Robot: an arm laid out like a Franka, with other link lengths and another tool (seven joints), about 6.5 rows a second.
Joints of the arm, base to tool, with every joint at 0 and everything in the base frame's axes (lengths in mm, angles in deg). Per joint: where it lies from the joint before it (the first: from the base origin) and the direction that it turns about. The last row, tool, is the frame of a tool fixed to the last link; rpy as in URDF.
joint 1: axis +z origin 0 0 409.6
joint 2: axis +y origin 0 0 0
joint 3: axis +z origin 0 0 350.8
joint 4: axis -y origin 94 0 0
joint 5: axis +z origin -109.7 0 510.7
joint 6: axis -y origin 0 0 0
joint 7: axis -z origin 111.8 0 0
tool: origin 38 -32 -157.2 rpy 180 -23.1 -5.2
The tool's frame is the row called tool.
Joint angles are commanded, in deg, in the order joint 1, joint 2, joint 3, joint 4, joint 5, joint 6, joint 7. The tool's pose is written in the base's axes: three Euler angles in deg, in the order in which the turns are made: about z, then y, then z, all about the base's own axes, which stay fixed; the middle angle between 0 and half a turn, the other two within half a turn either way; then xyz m. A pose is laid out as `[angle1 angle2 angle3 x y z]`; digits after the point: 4 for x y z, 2 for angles.
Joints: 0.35, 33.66, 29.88, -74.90, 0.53, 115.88, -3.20
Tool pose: [-151.12 142.97 47.48 0.8860 0.3668 0.5032]
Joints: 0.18, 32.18, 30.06, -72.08, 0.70, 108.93, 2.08
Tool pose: [-147.80 146.58 46.33 0.8752 0.3554 0.5378]
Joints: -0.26, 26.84, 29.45, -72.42, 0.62, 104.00, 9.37
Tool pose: [-149.69 149.24 38.13 0.8512 0.3345 0.5969]
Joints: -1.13, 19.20, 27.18, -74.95, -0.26, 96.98, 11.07
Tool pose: [-158.89 153.06 27.31 0.8166 0.2916 0.6540]
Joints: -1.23, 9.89, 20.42, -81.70, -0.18, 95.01, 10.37
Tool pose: [-170.49 153.58 11.87 0.7900 0.2117 0.6922]
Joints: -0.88, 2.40, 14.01, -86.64, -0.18, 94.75, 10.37
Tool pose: [-175.96 151.38 1.17 0.7647 0.1350 0.7329]
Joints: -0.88, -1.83, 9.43, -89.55, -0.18, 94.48, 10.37
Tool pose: [-177.29 150.25 -4.58 0.7469 0.0748 0.7539]
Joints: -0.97, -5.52, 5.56, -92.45, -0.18, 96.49, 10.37
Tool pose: [-176.54 147.47 -7.88 0.7321 0.0230 0.7736]
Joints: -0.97, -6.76, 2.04, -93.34, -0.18, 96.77, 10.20
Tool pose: [-175.81 146.89 -10.61 0.7250 -0.0238 0.7799]
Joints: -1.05, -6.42, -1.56, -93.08, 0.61, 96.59, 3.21
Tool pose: [-175.91 147.12 -7.42 0.7282 -0.0668 0.7782]
